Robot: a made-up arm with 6 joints. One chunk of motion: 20 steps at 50 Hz.
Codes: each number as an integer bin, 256 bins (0 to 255) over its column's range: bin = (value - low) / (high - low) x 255, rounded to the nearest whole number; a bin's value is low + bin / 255 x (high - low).
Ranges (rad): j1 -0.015..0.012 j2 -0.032..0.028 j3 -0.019..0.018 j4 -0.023..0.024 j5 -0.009..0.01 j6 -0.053..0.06
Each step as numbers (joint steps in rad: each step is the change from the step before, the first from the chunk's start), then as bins.
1 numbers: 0.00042 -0.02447 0.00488 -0.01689 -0.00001 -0.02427
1 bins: 146 32 165 33 121 65
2 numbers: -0.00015 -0.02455 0.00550 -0.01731 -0.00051 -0.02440
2 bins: 140 32 169 31 114 65
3 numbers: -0.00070 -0.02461 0.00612 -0.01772 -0.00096 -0.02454
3 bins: 135 31 173 29 108 64
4 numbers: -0.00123 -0.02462 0.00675 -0.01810 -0.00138 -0.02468
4 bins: 130 31 177 27 102 64
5 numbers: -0.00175 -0.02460 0.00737 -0.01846 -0.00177 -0.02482
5 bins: 125 31 182 25 97 64
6 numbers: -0.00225 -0.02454 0.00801 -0.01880 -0.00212 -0.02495
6 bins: 120 32 186 23 92 63
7 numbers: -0.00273 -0.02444 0.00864 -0.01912 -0.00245 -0.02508
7 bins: 116 32 190 21 88 63
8 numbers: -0.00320 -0.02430 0.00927 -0.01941 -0.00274 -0.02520
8 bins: 111 33 195 19 84 63
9 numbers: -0.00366 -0.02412 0.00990 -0.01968 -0.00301 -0.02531
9 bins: 107 33 199 18 80 62
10 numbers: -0.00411 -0.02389 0.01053 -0.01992 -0.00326 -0.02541
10 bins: 103 34 204 17 77 62
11 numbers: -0.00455 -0.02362 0.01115 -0.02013 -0.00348 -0.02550
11 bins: 99 36 208 16 74 62
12 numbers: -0.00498 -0.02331 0.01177 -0.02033 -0.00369 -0.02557
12 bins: 95 37 212 14 71 62
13 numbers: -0.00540 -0.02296 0.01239 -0.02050 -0.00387 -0.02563
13 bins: 91 38 216 14 69 62
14 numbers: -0.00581 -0.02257 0.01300 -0.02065 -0.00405 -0.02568
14 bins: 87 40 221 13 66 62
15 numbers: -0.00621 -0.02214 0.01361 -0.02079 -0.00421 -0.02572
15 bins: 83 42 225 12 64 62
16 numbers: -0.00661 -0.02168 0.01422 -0.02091 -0.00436 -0.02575
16 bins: 79 44 229 11 62 61
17 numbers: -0.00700 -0.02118 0.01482 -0.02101 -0.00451 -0.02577
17 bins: 76 46 233 11 60 61
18 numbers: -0.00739 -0.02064 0.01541 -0.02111 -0.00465 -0.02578
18 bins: 72 48 237 10 58 61
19 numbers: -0.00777 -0.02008 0.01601 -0.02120 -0.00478 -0.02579
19 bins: 68 51 241 10 57 61
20 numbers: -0.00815 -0.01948 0.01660 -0.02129 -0.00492 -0.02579
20 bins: 65 53 245 9 55 61
